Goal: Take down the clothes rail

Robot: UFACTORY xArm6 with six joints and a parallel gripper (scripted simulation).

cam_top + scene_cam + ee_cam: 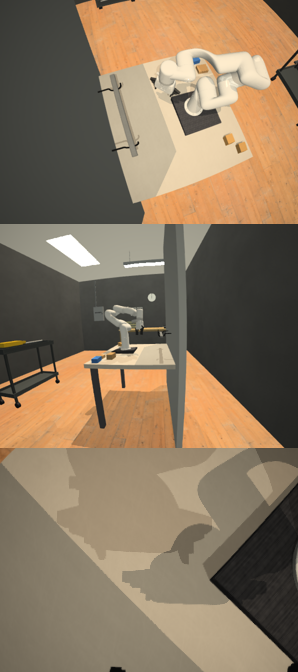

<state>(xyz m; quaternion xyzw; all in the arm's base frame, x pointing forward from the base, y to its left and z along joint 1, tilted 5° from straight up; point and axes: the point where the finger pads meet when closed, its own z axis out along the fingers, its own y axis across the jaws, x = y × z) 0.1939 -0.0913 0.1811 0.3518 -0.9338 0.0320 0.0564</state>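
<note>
The clothes rail lies 250 mm ahead of my hand, 30 mm to the left of it and 10 mm below it. Also, from my hand: wall panel 380 mm ahead, 50 mm to the left, 200 mm above; then blue block 380 mm behind, 290 mm to the right, 200 mm below.
</note>
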